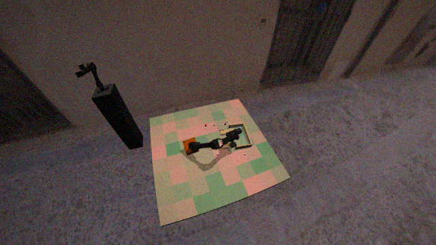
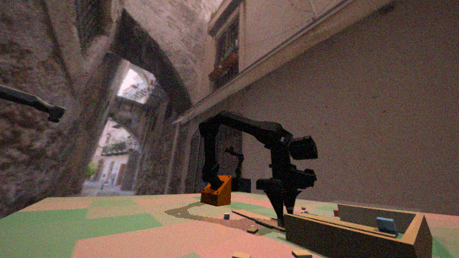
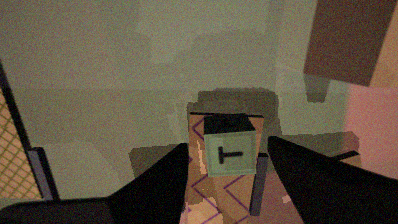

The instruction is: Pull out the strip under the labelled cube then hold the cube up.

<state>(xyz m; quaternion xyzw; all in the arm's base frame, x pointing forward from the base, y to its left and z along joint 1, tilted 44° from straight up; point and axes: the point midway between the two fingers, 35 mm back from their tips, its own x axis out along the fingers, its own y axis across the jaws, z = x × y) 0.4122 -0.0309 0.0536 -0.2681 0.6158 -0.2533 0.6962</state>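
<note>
My gripper tip is 11 cm past the strip, 3 cm above it and 2 cm to the right of it.
</note>
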